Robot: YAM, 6 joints.
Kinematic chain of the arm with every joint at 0, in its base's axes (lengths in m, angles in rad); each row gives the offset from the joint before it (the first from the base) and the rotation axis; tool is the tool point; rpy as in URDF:
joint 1: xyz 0 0 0.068 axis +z
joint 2: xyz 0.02 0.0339 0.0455 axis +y
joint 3: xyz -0.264 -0.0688 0 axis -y
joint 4: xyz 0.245 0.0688 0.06 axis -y
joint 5: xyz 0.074 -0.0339 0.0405 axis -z
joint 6: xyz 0.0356 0 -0.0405 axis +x
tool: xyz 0 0 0 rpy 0 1.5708 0
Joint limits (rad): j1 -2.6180..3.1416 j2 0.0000..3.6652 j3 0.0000..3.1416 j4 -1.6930..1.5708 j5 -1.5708..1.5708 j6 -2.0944..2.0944
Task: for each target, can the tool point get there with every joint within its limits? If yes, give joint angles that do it. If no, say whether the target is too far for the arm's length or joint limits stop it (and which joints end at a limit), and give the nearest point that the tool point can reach.
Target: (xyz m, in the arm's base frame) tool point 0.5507 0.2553 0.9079
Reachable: no: too far | nearest point 0.3556 0.1648 0.6168 | short by 0.362 m
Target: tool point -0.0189 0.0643 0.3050
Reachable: yes | joints 1.3190 0.3304 0.6730 -0.7489 -1.2996 -1.3954
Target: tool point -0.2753 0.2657 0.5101
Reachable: yes | joints 2.3894 1.7222 2.0422 -0.3051 0.1671 0.7852
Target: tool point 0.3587 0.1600 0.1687
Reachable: yes | joints 0.4119 1.9206 1.2957 -0.4875 -0.0839 -0.1758
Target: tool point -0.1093 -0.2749 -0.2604
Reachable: yes | joints -1.8335 3.2850 1.5018 0.2786 1.2813 0.6364
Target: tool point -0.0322 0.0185 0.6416
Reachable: yes | joints 2.3063 0.9871 2.0081 -0.3432 -0.3276 0.7507
